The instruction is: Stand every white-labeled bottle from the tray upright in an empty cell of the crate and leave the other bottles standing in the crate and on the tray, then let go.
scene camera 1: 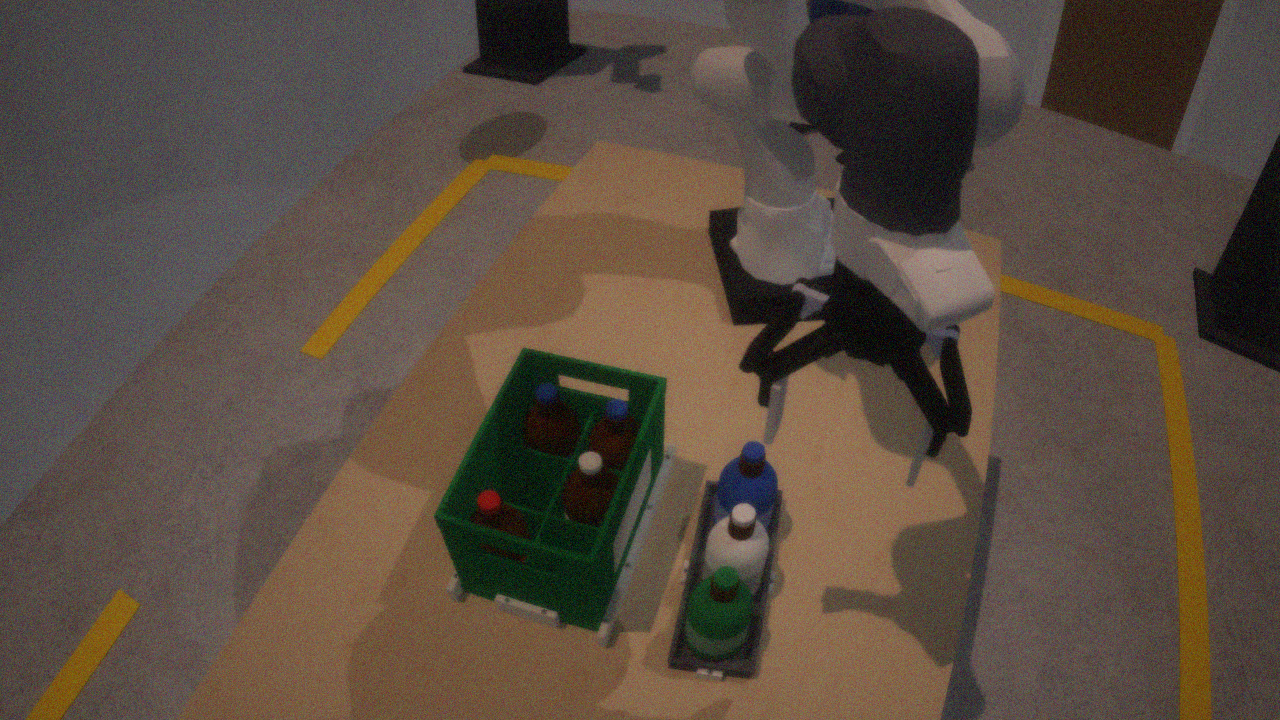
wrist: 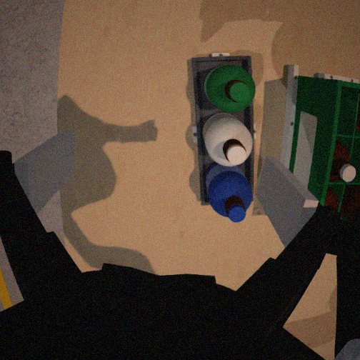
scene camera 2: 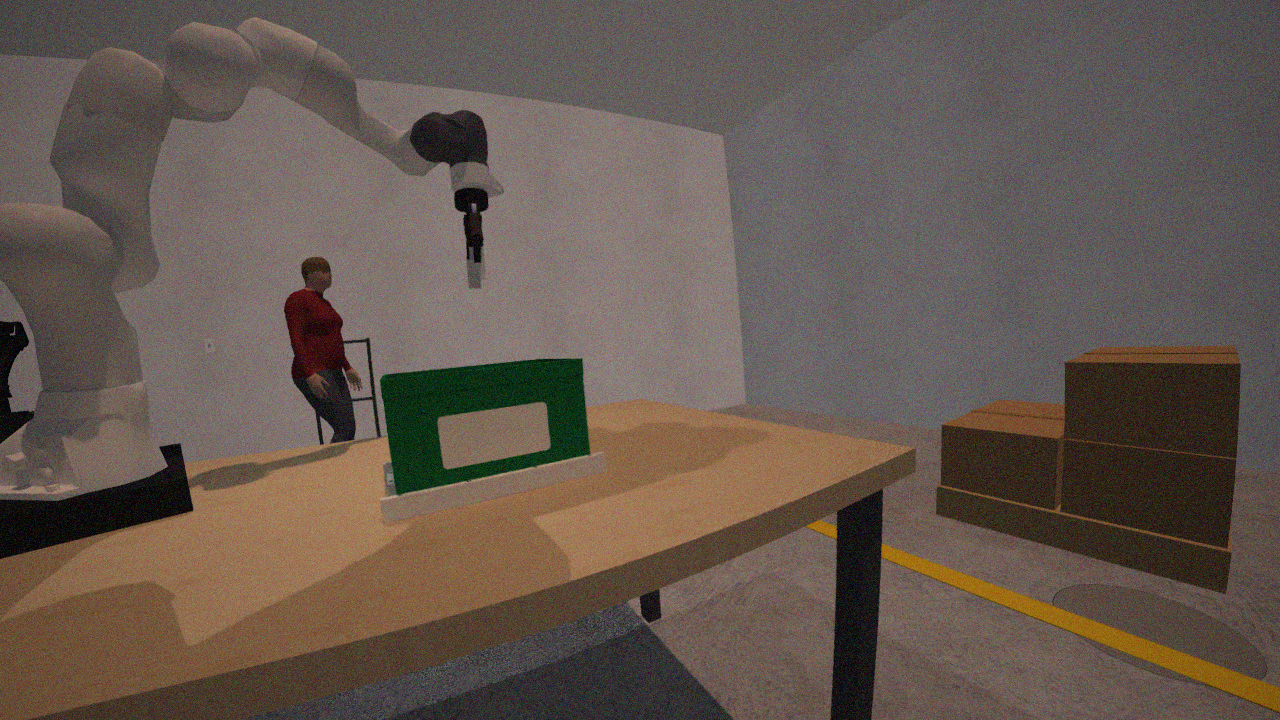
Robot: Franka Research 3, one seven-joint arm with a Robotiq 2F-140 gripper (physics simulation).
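The white-labeled bottle (scene camera 1: 735, 553) (wrist: 225, 137) with a white cap stands upright in the middle of the dark tray (scene camera 1: 713, 667) (wrist: 198, 175). It stands between a blue bottle (scene camera 1: 747, 486) (wrist: 229, 192) and a green bottle (scene camera 1: 718, 616) (wrist: 225, 85). The green crate (scene camera 1: 528, 573) (scene camera 2: 416, 394) (wrist: 312, 95) holds brown bottles with blue, white and red caps. Its middle-left cell and front-right cell look empty in scene camera 1. My gripper (scene camera 1: 843, 461) (scene camera 2: 474, 284) (wrist: 167, 162) is wide open and empty, high above the table, off to the side of the tray away from the crate.
The crate stands in a pale low frame (scene camera 1: 528, 611) (scene camera 2: 492, 492) on the wooden table (scene camera 1: 662, 331) (scene camera 2: 716, 465), close beside the tray. Its walls rise around the bottles in it. A person (scene camera 2: 315, 335) stands beyond the table. Stacked boxes (scene camera 2: 1145, 447) stand on the floor.
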